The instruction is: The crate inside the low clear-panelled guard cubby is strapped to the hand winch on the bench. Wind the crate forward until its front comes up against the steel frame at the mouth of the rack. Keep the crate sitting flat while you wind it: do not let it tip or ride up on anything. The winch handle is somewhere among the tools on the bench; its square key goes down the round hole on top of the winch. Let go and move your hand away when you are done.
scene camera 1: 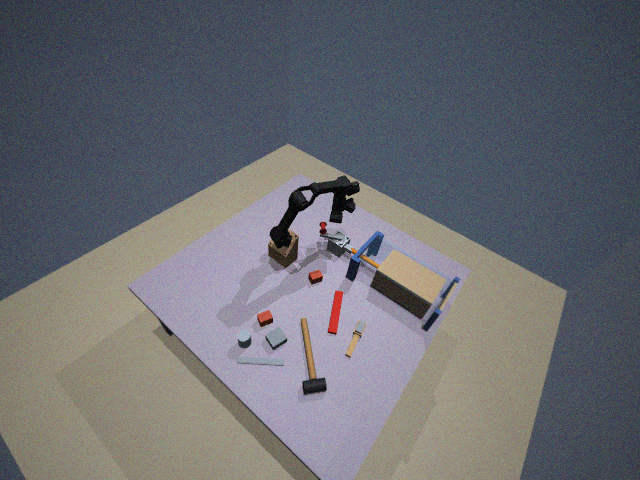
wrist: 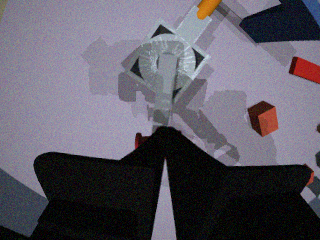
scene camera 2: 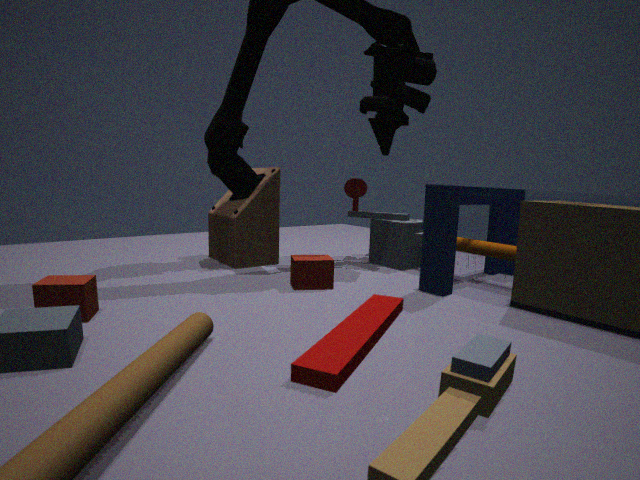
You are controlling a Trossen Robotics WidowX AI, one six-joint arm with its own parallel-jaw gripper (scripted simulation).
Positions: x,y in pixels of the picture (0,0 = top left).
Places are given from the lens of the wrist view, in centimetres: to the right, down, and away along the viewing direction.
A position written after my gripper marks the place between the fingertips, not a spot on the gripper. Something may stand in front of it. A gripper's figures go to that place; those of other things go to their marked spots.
my gripper (wrist: 166,132): 0, 1, 10
red block (wrist: 263,116): 22, 0, 29
